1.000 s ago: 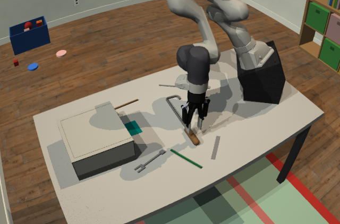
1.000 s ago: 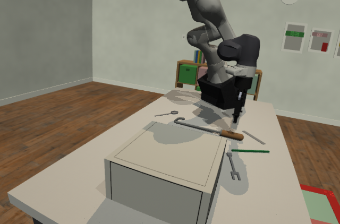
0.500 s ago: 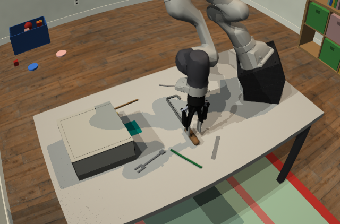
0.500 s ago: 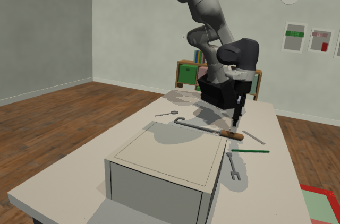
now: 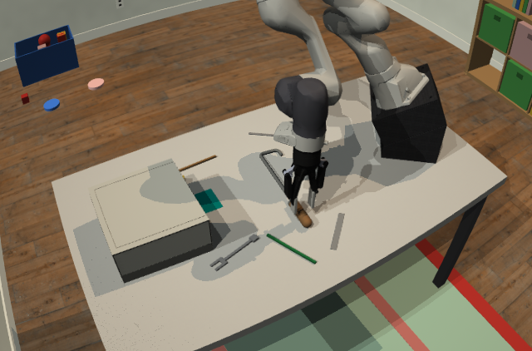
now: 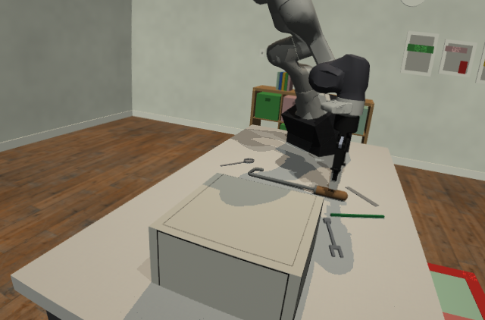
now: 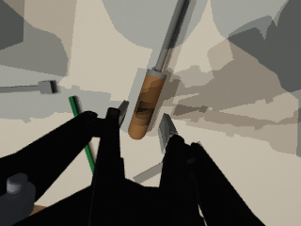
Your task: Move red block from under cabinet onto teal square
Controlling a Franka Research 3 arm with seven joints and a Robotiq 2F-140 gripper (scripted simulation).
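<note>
Now: the grey strip 100 mm to the left of my hand, 80 mm below it and 60 mm behind it. Round my hand: tool with grey shaft: 140 mm to the right, 70 mm below, 60 mm behind; grey forked tool: 240 mm ahead, 80 mm below; green stick: 100 mm ahead, 80 mm to the left, 70 mm below.
</note>
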